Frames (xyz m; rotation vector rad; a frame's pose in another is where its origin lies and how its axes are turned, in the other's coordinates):
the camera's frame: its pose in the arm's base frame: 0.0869 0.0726 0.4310 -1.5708 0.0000 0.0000
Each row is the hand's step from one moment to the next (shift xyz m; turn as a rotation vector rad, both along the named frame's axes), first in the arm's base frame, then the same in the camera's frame.
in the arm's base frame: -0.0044 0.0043 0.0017 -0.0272 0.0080 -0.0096
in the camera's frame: -0.0044 -0.0017 0.0043 -0.0272 0.0096 0.0080
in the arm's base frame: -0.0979 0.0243 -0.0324 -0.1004 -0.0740 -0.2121
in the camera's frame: -0.0979 0.0324 0.0243 -0.1004 0.2121 -0.0740
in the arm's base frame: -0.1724 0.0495 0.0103 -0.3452 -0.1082 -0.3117
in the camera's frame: -0.1724 -0.0103 0.0495 -0.3452 0.3117 -0.1082
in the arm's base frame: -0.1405 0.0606 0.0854 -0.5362 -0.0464 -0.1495
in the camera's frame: -0.1405 -0.0854 0.0606 -0.5362 0.1495 -0.0464
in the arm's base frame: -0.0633 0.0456 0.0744 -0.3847 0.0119 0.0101
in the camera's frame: -0.0633 -0.0744 0.0456 -0.3847 -0.0101 0.0119
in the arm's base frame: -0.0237 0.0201 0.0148 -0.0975 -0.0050 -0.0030
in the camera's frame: -0.0237 -0.0148 0.0201 -0.0975 0.0030 -0.0050
